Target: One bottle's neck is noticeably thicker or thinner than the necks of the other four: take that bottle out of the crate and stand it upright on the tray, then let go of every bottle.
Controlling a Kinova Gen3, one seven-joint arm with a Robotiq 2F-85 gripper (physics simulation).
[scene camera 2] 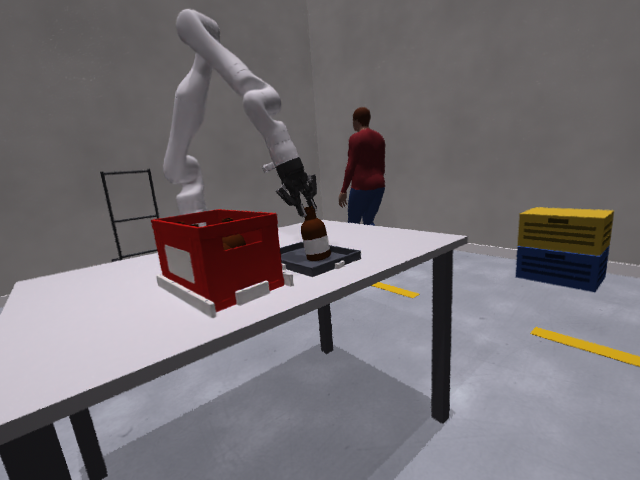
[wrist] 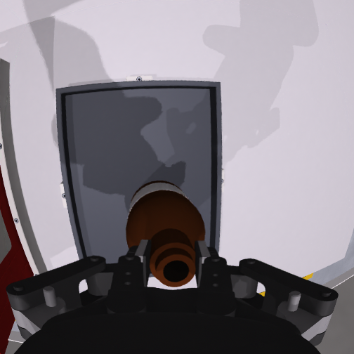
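Gripper [scene camera 2: 309,214], [wrist: 172,252]. Red crate [scene camera 2: 194,257]. Dark tray [scene camera 2: 294,256], [wrist: 113,137].
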